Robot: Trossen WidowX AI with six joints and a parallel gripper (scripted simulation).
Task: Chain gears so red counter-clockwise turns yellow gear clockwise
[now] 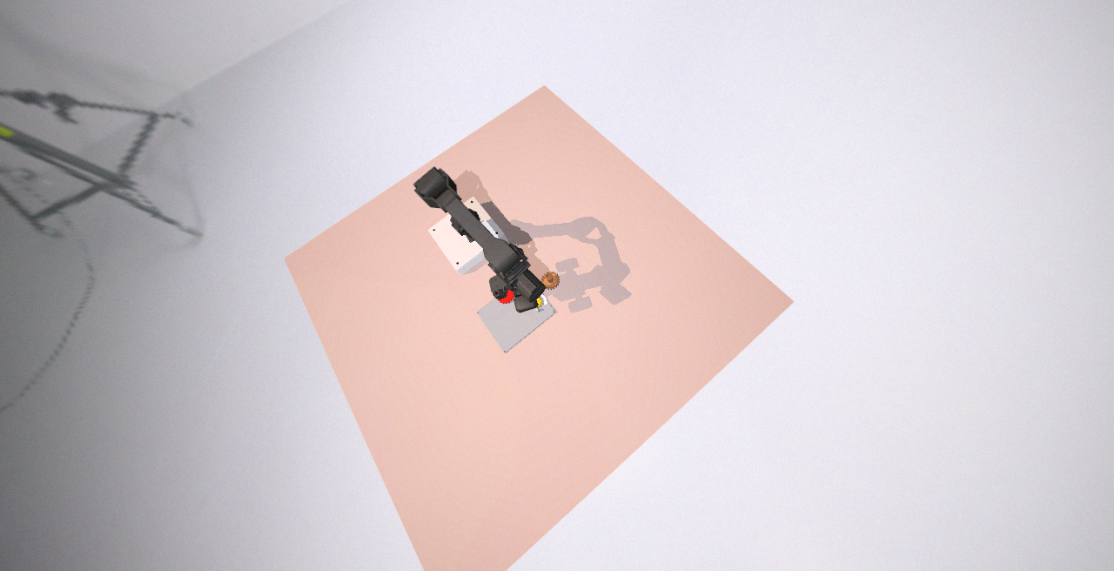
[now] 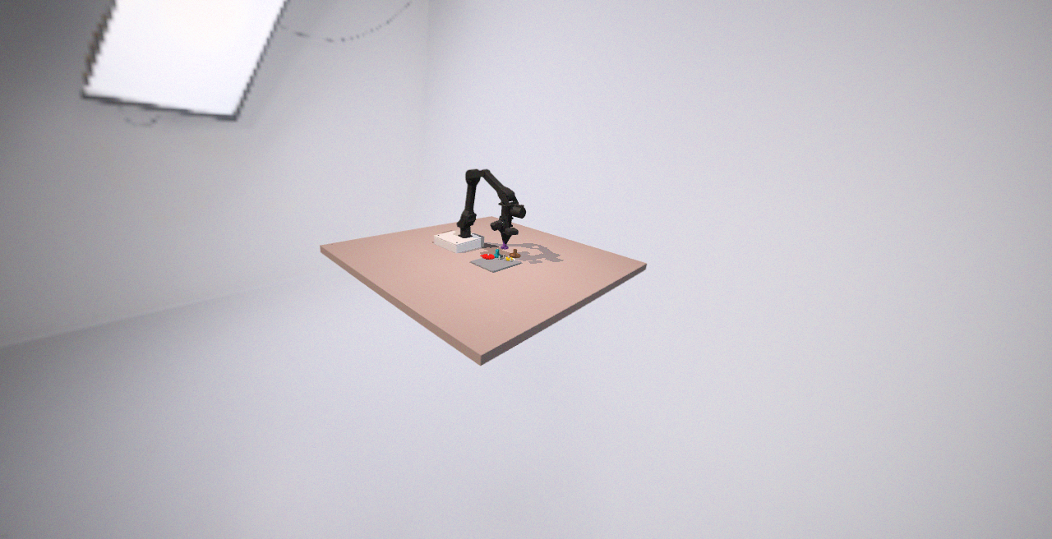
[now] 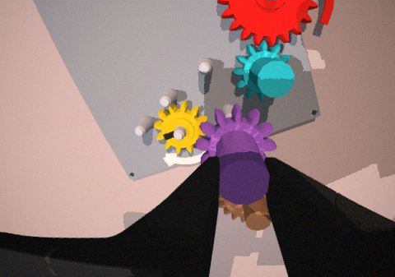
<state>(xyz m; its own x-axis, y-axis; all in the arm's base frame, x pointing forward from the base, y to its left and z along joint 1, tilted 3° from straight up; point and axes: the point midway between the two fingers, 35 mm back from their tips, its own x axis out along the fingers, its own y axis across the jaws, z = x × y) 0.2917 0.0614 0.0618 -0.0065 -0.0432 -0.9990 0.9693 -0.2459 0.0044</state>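
Right now the teal gear is 70 mm below my gripper tip, 30 mm behind it and 20 mm to the right of it. The rest, counted from my gripper tip: yellow gear 70 mm below, 40 mm ahead; purple gear 10 mm below; white arrow 80 mm below, 40 mm ahead, 30 mm to the left.
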